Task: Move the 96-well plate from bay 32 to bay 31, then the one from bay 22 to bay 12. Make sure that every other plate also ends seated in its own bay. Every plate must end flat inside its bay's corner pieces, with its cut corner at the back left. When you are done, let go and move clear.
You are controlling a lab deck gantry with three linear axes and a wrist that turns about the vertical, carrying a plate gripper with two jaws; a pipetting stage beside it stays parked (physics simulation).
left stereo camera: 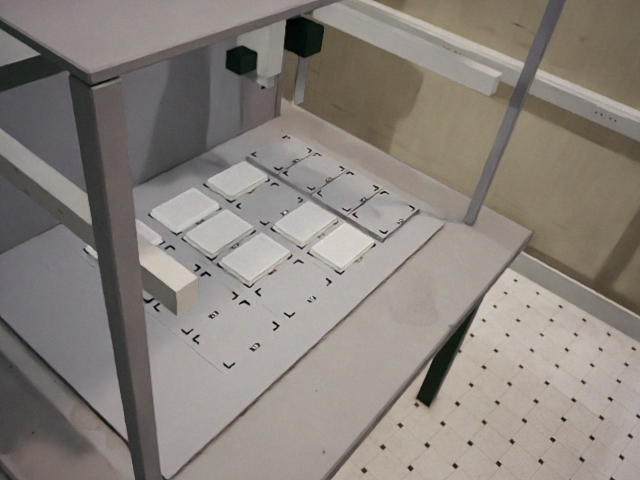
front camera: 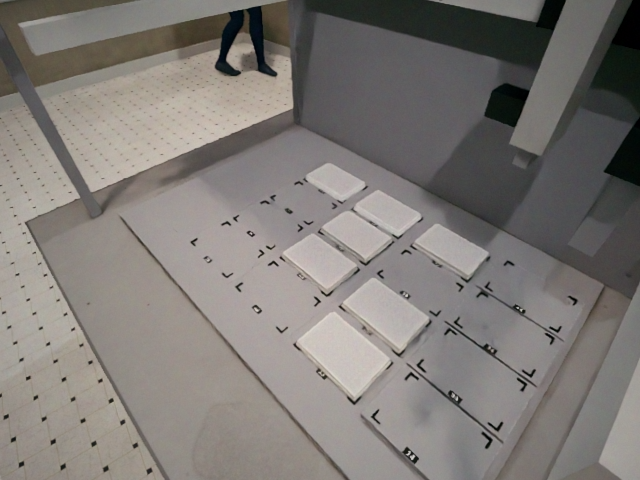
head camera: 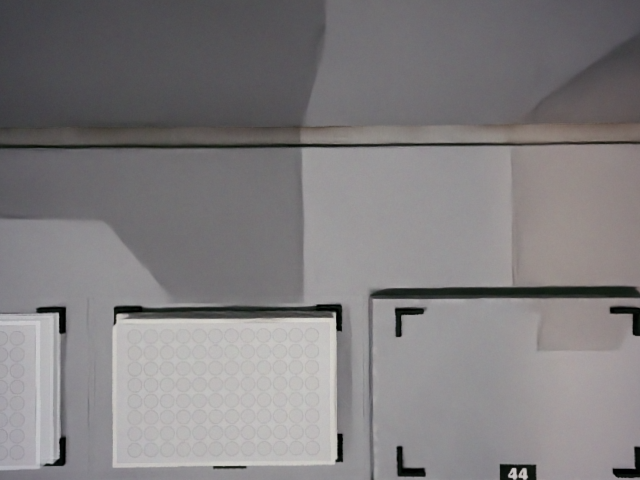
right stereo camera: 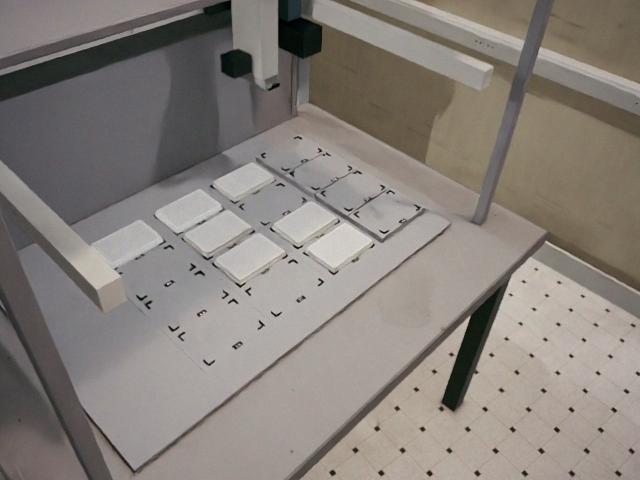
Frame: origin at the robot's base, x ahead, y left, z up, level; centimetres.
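Seen in the pictures: gripper, fingertip midpoint: (left stereo camera: 280,94) (front camera: 591,232) (right stereo camera: 287,95); robot's base at its link origin: (left stereo camera: 228,367) (front camera: 192,242) (right stereo camera: 209,364).
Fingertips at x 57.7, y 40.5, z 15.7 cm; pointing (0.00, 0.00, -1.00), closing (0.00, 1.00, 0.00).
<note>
Offsets run from my fingertips to a thing's top centre. "pt": to the spot under its first point.
The white plate of bay 32 @[pt dx -34.0, dy -15.6, dz -14.2 cm] (front camera: 356,236) (left stereo camera: 218,233) (right stereo camera: 218,232) and the white plate of bay 22 @[pt dx -34.1, dy -25.9, dz -14.3 cm] (front camera: 320,262) (left stereo camera: 254,258) (right stereo camera: 249,258) lie flat in their bays. Bay 31 @[pt dx -51.4, dy -19.3, dz -15.7 cm] (front camera: 288,210) (right stereo camera: 169,283) and bay 12 @[pt dx -35.1, dy -40.8, dz -15.7 cm] (front camera: 256,308) (left stereo camera: 311,299) (right stereo camera: 300,299) hold no plate. A dark block (left stereo camera: 305,37) (right stereo camera: 300,38) hangs high at the back right, with a pale blade below it in the left stereo view; it looks like the gripper's body. No plate shows under it. Its jaw opening is not clear, and cut corners are too small to tell.
Other plates lie in bay 41 @[pt dx -50.5, dy -4.3, dz -14.2 cm] (front camera: 336,180), bay 42 @[pt dx -34.5, dy -4.6, dz -14.3 cm] (front camera: 387,211), bay 43 @[pt dx -18.1, dy -5.0, dz -14.3 cm] (front camera: 450,250) (head camera: 224,392), bay 23 @[pt dx -17.9, dy -26.2, dz -14.3 cm] (front camera: 385,314) and bay 13 @[pt dx -17.9, dy -36.9, dz -14.2 cm] (front camera: 342,355). A pale vertical column (front camera: 558,93) (left stereo camera: 269,51) (right stereo camera: 255,41) hangs high at the back right. Bay 44 @[pt dx -2.1, dy -8.6, dz -14.2 cm] (head camera: 517,472) is empty.
</note>
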